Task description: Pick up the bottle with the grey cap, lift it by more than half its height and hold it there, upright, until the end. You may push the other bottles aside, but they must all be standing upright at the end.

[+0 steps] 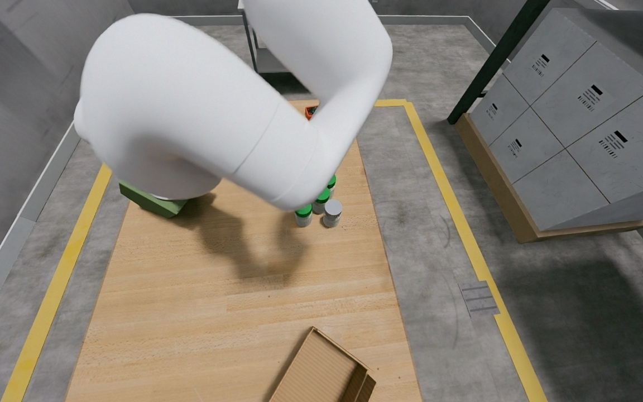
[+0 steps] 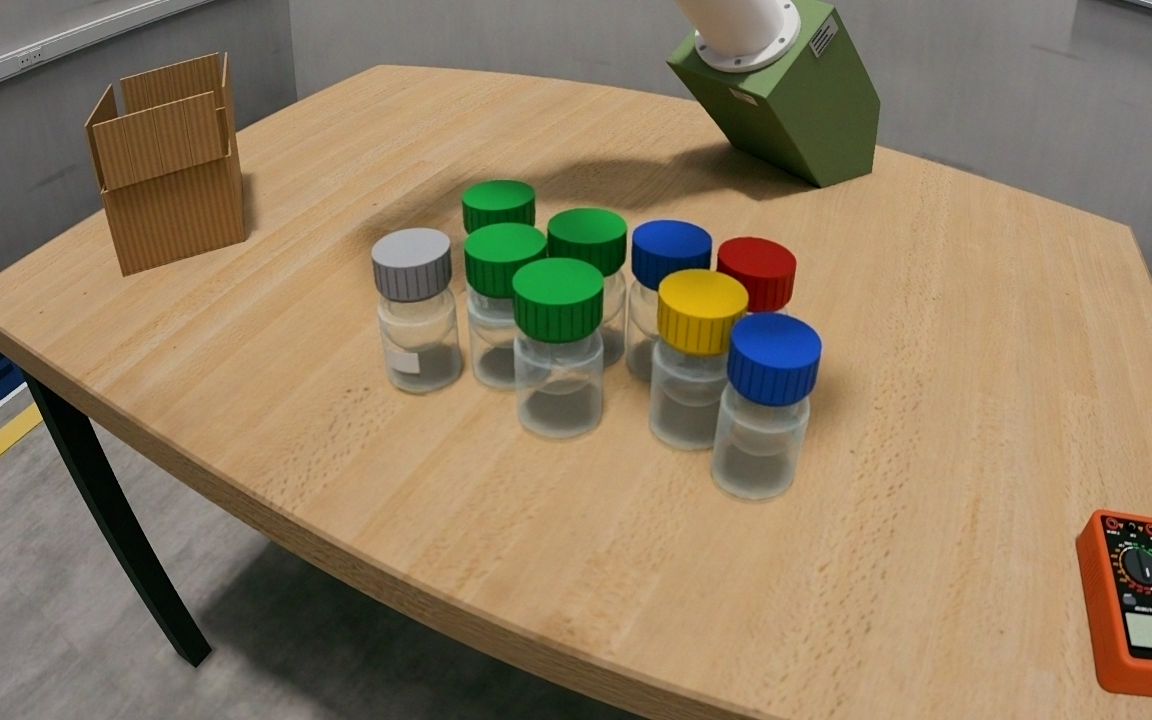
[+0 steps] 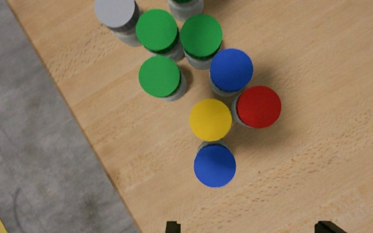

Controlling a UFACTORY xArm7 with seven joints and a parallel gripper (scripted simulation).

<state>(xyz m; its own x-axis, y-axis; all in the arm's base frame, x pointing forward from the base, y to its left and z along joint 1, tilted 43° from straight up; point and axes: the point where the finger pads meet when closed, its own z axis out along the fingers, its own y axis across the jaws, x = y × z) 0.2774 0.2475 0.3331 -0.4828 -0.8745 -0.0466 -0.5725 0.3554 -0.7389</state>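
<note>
The grey-capped bottle lies 280 mm below my hand, 250 mm to the right of it and 10 mm behind it. Round my hand: orange multimeter: 320 mm below, 270 mm to the left, 70 mm ahead; then yellow-capped bottle: 280 mm below, 60 mm to the right, 20 mm behind; then red-capped bottle: 280 mm below, 80 mm behind, 40 mm to the right.
</note>
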